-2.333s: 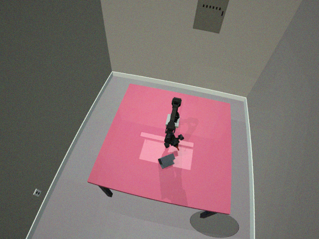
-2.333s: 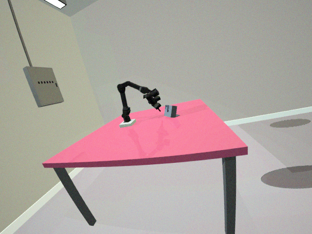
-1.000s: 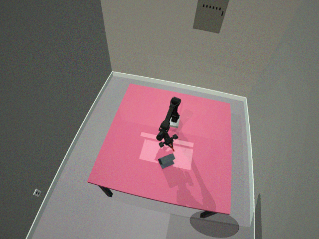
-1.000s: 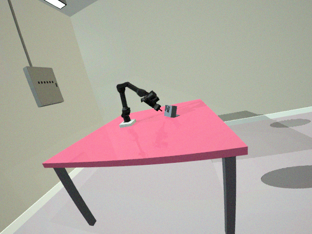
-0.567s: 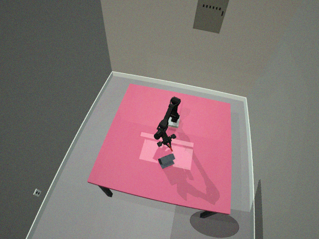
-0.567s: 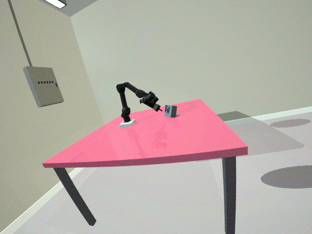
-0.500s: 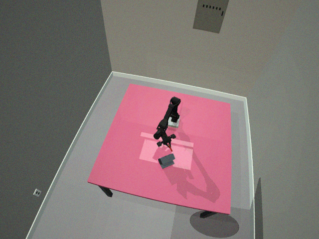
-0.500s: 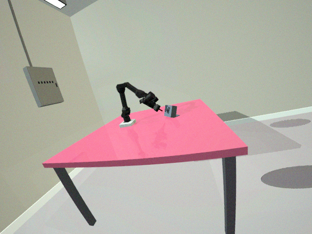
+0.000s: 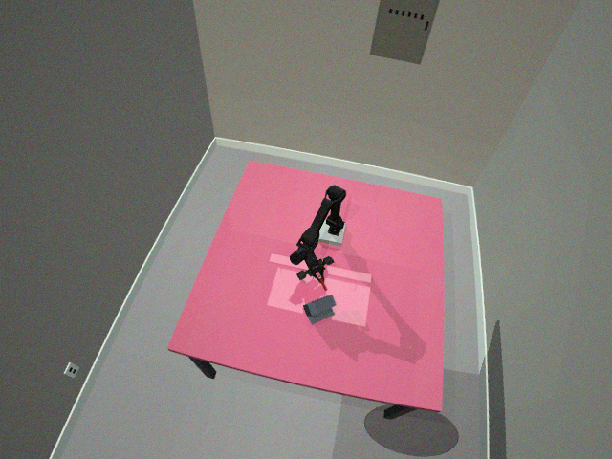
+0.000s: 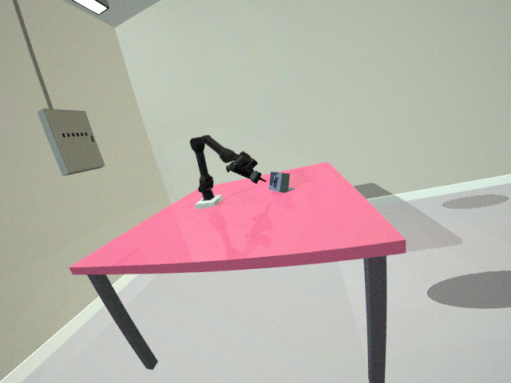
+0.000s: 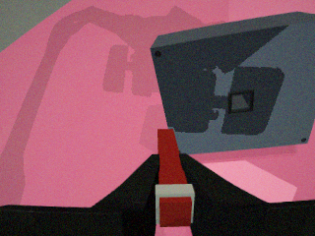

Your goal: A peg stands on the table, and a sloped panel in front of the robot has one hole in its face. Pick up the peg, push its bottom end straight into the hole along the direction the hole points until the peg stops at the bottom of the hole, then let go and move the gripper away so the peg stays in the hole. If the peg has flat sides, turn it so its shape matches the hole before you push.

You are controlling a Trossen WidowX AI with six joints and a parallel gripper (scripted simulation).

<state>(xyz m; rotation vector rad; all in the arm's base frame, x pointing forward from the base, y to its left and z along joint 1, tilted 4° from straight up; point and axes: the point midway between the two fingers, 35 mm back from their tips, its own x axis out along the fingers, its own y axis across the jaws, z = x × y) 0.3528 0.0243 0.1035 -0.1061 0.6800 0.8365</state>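
The sloped panel lies 10 cm ahead of my gripper tip, 2 cm to the left of it and 4 cm below it. Also, from my gripper tip: peg (1 cm behind, 1 cm to the right, 1 cm above).
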